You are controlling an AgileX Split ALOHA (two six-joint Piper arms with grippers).
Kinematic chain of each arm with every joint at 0, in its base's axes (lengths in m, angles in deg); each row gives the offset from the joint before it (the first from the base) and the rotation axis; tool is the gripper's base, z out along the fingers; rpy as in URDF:
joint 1: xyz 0 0 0.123 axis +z
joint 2: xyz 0 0 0 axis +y
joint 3: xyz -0.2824 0 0.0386 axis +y
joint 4: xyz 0.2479 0 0.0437 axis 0.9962 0 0.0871
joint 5: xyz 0 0 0 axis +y
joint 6: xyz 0.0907 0 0.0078 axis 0.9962 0 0.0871
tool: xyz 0 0 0 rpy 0 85 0
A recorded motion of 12 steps. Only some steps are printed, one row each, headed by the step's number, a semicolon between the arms.
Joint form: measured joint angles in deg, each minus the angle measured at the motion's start. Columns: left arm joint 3, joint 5, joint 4, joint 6, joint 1, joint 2; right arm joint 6, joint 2, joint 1, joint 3, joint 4, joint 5.
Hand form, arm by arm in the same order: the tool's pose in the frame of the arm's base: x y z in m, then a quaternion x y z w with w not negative. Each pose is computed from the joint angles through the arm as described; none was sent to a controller.
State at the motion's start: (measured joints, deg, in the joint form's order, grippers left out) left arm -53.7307 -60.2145 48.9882 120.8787 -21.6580 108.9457; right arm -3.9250 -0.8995 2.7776 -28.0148 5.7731 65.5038
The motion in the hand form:
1: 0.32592 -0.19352 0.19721 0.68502 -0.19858 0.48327 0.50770; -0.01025 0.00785 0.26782 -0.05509 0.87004 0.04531 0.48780
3: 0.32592 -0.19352 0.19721 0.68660 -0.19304 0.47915 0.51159; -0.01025 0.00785 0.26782 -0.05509 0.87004 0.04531 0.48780
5: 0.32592 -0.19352 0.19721 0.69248 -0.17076 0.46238 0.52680; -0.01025 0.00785 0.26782 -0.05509 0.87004 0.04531 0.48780
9: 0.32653 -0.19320 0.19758 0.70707 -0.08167 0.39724 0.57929; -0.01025 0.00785 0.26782 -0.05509 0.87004 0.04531 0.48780
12: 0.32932 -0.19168 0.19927 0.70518 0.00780 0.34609 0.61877; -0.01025 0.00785 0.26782 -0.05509 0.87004 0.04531 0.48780
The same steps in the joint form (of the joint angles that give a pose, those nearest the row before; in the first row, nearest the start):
1: 0.00 0.00 0.00 0.00 0.00 0.00; 0.00 0.00 0.00 0.00 0.00 0.00
3: 0.00 0.00 0.00 -0.93 0.00 0.00; 0.00 0.00 0.00 0.00 0.00 0.00
5: 0.00 0.00 0.00 -4.63 0.00 0.00; 0.00 0.00 0.00 0.00 0.00 0.00
9: 0.00 0.00 -0.56 -18.45 0.00 0.00; 0.00 0.00 0.00 0.00 0.00 0.00
12: 0.00 0.00 -3.18 -29.60 0.00 0.00; 0.00 0.00 0.00 0.00 0.00 0.00

